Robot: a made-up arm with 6 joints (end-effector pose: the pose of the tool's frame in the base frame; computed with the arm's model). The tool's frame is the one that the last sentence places.
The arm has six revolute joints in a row. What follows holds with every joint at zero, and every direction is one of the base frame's. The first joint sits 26 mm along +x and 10 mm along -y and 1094 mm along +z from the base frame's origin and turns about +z. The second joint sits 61 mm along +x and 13 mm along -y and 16 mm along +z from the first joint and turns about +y. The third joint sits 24 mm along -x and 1 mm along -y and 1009 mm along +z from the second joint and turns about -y. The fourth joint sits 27 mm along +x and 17 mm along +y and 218 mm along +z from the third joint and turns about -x. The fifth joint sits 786 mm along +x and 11 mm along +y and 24 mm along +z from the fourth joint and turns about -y. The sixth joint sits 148 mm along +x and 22 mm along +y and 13 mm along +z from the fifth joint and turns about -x. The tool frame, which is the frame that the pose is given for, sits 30 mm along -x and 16 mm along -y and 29 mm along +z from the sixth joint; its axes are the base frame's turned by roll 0.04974, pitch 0.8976 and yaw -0.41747 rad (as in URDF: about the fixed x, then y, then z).
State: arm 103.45 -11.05 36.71 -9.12 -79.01 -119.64
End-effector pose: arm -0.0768 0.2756 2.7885 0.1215 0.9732 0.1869 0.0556
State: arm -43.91 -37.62 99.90 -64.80 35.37 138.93
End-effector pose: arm -1.0615 0.9613 2.2750 0.2718 -0.6714 -0.6541 0.2179
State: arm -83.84 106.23 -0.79 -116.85 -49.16 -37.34
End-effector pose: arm 0.1779 -1.0010 -0.0901 -0.8201 0.2826 -0.1670 0.4688
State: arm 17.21 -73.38 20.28 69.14 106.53 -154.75
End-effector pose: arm -1.1637 -0.2225 2.1576 -0.5069 0.0795 0.6052 0.6087
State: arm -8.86 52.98 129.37 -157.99 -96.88 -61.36
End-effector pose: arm 0.7690 -0.0868 2.5975 -0.2577 0.6634 0.6960 0.0946
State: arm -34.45 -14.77 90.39 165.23 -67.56 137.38
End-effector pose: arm -0.6113 0.3293 2.8360 -0.0860 -0.7268 0.3479 0.5859
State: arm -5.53 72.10 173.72 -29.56 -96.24 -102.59
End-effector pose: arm 0.7436 -0.0235 2.1895 0.6247 0.5502 0.3098 0.4594
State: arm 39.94 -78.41 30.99 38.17 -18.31 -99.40
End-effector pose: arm -1.0642 -0.9281 2.0938 0.4718 -0.0807 0.6624 0.5763
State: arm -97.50 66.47 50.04 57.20 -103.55 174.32
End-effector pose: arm -0.2448 -1.7419 1.4386 -0.4064 0.7358 0.5015 0.2049
